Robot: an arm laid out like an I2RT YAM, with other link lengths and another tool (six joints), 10 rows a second.
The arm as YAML. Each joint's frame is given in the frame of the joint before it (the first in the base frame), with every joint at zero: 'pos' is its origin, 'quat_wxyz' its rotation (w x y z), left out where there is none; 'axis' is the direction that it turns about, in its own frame. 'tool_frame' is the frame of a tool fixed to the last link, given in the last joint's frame.
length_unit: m
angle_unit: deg
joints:
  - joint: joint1
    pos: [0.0, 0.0, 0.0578]
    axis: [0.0, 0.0, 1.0]
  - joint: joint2
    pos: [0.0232, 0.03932, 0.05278]
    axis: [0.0, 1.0, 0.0]
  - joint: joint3
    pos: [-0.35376, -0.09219, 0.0]
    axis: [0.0, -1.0, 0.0]
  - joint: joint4
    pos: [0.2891, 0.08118, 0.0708]
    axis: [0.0, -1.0, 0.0]
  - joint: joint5
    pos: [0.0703, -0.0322, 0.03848]
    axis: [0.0, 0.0, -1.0]
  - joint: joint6
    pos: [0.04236, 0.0, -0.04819]
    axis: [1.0, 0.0, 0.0]
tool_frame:
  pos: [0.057, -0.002, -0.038]
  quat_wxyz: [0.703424, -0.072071, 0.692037, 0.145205]
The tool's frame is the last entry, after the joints.
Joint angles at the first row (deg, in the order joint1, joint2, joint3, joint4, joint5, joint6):
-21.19, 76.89, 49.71, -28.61, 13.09, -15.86
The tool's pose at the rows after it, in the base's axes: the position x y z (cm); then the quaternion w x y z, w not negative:
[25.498, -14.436, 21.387, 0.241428, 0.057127, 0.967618, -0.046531]
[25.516, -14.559, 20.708, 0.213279, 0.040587, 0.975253, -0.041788]
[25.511, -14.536, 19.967, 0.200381, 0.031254, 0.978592, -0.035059]
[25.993, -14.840, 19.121, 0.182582, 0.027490, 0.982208, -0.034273]
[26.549, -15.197, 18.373, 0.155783, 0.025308, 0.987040, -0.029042]
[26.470, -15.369, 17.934, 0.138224, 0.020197, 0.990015, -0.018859]
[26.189, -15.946, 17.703, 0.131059, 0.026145, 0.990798, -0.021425]
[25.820, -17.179, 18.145, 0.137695, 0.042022, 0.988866, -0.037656]
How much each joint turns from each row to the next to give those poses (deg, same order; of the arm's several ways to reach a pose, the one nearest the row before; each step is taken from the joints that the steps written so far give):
-0.05, 1.79, -0.77, 0.88, 0.80, -4.18
-0.01, 1.67, 0.27, -1.36, -0.16, -2.16
-0.02, 0.97, -0.51, 0.08, -0.57, -1.07
0.00, 2.33, 0.37, 0.15, 0.43, -0.67
-0.09, 2.98, 1.35, -1.38, 0.33, -0.56
-0.47, 1.20, 0.43, -1.28, -0.73, -1.00
-1.06, 0.52, -0.03, -0.04, 0.33, -0.49
-2.02, -0.36, 0.30, 0.82, 1.09, -0.44

